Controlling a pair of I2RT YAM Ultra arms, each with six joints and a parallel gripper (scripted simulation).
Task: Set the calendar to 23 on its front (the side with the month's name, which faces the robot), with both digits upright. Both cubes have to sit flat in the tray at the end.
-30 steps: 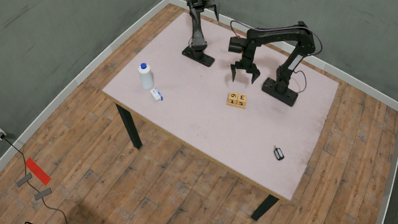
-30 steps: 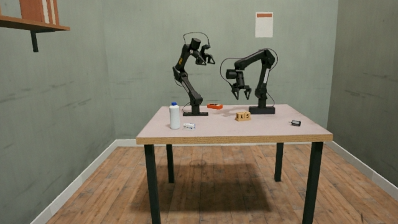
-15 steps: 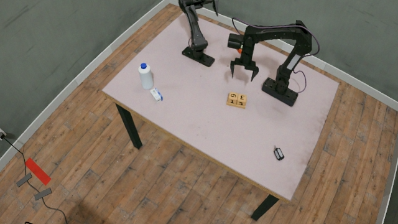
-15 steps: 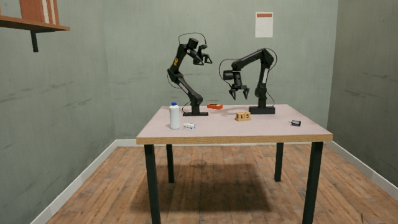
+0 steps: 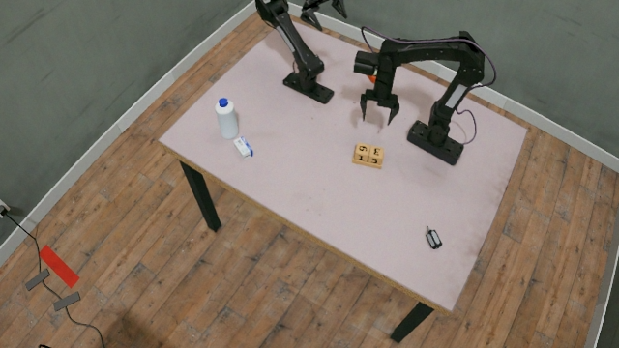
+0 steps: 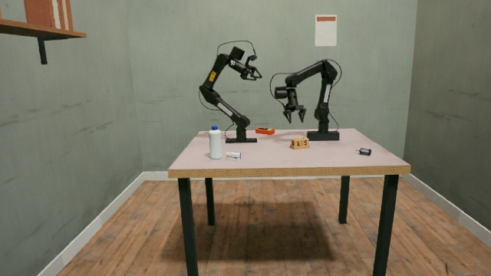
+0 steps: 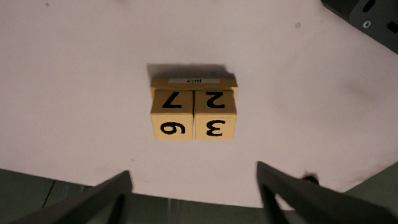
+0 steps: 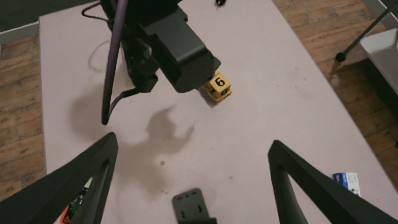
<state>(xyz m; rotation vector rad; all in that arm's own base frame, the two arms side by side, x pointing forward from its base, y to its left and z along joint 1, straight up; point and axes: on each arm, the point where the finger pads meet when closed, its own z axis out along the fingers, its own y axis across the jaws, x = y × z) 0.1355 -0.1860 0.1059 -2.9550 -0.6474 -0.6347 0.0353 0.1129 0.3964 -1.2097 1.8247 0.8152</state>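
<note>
The number cube lies 110 mm below my left hand, 60 mm ahead of it and 10 mm to the right of it. The rest, counted from my left hand: wooden tray: 140 mm below, 50 mm ahead, 10 mm to the left; white bottle: 460 mm to the right, 200 mm ahead, 60 mm below; black object: 330 mm to the left, 210 mm ahead, 130 mm below.
</note>
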